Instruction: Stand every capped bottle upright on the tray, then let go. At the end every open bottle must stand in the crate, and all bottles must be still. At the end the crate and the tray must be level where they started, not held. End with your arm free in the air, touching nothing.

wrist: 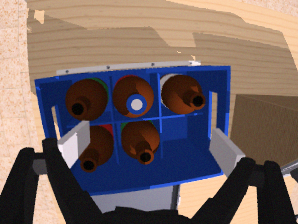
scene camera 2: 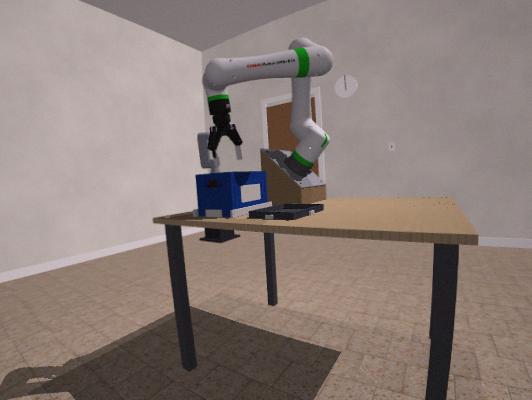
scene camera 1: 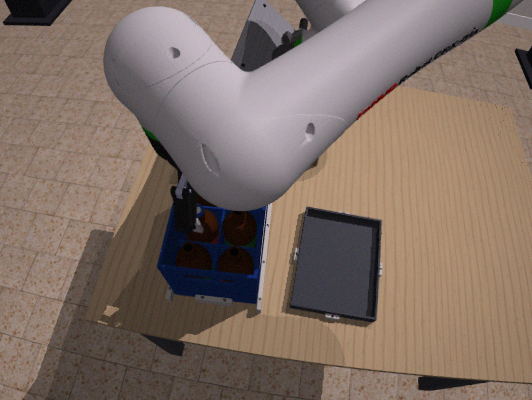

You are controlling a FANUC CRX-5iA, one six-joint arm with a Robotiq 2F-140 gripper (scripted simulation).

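A dark grey tray shows in scene camera 1, in scene camera 2 and in the wrist view (167,197). On the dark grey tray, (scene camera 2: 283,211) and (scene camera 1: 323,250) are the same spot. A blue crate shows in scene camera 1, in scene camera 2 and in the wrist view (184,156). On the blue crate, (scene camera 1: 245,288) and (scene camera 2: 226,189) are the same spot.
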